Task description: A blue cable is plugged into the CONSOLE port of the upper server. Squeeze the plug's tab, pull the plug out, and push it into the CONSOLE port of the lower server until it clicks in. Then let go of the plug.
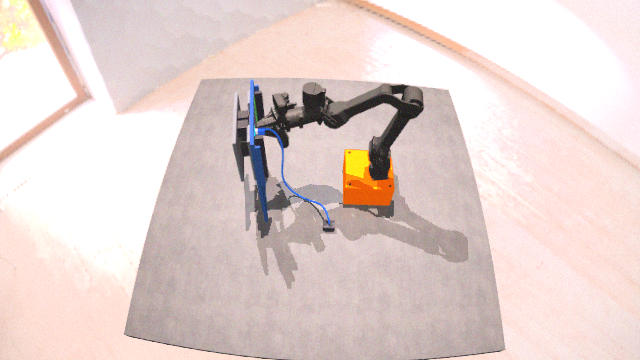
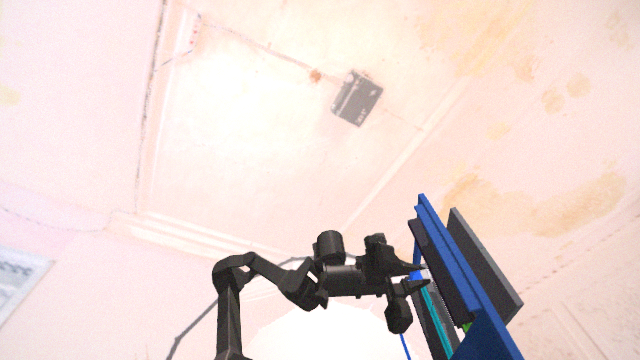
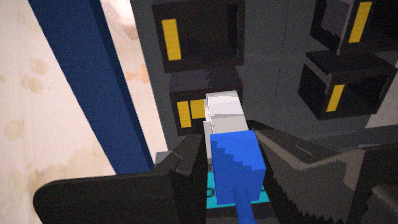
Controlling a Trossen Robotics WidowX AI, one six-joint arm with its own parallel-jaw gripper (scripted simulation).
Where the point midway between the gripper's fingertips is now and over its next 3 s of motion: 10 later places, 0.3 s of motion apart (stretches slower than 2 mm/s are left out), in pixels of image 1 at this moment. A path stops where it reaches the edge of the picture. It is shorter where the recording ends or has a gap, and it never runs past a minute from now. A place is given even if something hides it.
My gripper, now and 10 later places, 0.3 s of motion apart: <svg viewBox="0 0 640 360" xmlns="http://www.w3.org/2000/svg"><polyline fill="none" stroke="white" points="253,129 256,129 258,129 260,129 262,128 264,128 266,127 268,126 270,125 272,125 274,124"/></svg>
